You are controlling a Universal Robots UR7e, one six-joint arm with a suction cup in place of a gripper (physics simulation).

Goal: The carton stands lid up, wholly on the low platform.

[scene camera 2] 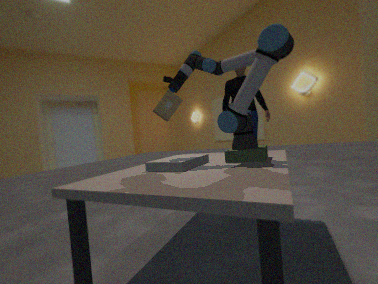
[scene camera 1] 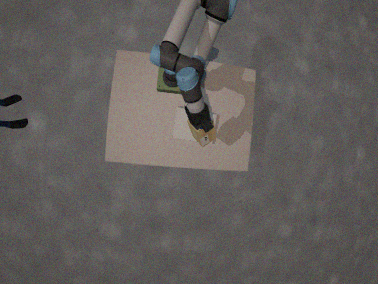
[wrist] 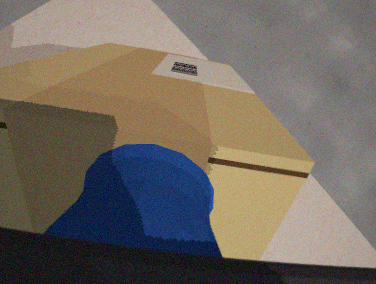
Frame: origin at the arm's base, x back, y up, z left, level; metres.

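Seen in the pictures: end effector, tool point: (wrist: 154, 172); arm's base, origin of the base link: (scene camera 2: 244, 148) (scene camera 1: 172, 77).
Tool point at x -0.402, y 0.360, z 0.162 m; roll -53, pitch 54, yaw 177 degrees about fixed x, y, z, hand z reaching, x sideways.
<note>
Offsets run from my tool point to a thing's top centre. Level surfaces: height alone.
The tan carton @[dy +0.024, dx -0.007, dz +0.015 m] (scene camera 1: 196, 134) (scene camera 2: 167, 105) (wrist: 250, 120) hangs in the air, tilted, high above the table. A pale label with a barcode shows on one side in the wrist view. My blue suction cup (scene camera 2: 172, 91) (wrist: 155, 192) is on the carton's face with the dark stripe, and the carton is held at it; the cup itself is hidden in scene camera 1. The low grey platform @[dy -0.382, dx +0.040, dz +0.020 m] (scene camera 1: 182, 126) (scene camera 2: 161, 167) lies flat on the table, well below the carton and apart from it. In scene camera 1 the arm and carton cover part of the platform.
The pale table @[dy -0.430 m] (scene camera 1: 132, 125) (scene camera 2: 112, 183) carries the platform and the arm's green base block (scene camera 1: 167, 90) (scene camera 2: 245, 155). The base block stands behind the platform. A person (scene camera 2: 234, 91) stands beyond the table. Shadows of the arm fall on the table top.
</note>
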